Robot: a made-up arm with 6 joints.
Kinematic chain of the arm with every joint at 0, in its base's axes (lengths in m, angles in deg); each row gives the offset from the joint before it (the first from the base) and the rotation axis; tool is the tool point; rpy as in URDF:
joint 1: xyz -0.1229 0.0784 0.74 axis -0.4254 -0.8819 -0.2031
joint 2: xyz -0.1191 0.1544 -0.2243 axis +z
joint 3: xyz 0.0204 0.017 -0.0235 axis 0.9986 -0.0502 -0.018
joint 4: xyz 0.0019 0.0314 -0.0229 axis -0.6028 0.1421 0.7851
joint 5: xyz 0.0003 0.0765 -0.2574 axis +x
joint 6: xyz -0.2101 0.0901 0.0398 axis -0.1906 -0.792 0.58
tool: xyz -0.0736 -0.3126 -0.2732 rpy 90 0 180
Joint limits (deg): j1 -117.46..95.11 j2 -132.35..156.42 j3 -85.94..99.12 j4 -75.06..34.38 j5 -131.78..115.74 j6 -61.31..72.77
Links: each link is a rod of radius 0.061 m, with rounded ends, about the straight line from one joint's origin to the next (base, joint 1, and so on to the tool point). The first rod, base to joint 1, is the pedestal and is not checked.
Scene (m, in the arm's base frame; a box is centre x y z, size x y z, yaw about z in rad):
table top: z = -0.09
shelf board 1: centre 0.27 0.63 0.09 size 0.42 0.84 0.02 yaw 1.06
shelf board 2: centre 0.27 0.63 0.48 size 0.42 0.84 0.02 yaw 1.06
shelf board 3: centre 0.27 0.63 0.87 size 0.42 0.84 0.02 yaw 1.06
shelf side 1: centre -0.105 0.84 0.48 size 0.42 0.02 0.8 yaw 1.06
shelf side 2: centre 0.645 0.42 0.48 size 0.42 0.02 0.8 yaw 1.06
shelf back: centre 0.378 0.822 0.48 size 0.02 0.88 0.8 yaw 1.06
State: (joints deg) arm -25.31 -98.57 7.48 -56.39 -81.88 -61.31
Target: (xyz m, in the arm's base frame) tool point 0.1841 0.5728 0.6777
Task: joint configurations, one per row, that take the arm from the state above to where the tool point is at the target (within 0.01 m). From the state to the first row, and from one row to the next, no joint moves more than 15 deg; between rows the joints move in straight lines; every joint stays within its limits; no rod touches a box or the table.
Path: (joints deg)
1: -32.71 -108.73 8.53 -62.61 -84.55 -53.26
2: -40.11 -118.89 9.58 -68.84 -87.22 -45.20
3: -47.52 -129.06 10.63 -75.06 -89.89 -37.15
4: -38.80 -125.31 24.90 -75.06 -102.09 -25.44
5: -30.08 -121.56 39.18 -75.06 -114.29 -13.73
6: -29.24 -109.89 38.24 -72.71 -107.01 -24.84
7: -28.40 -98.21 37.31 -70.36 -99.74 -35.95
8: -27.57 -86.53 36.37 -68.01 -92.47 -47.06

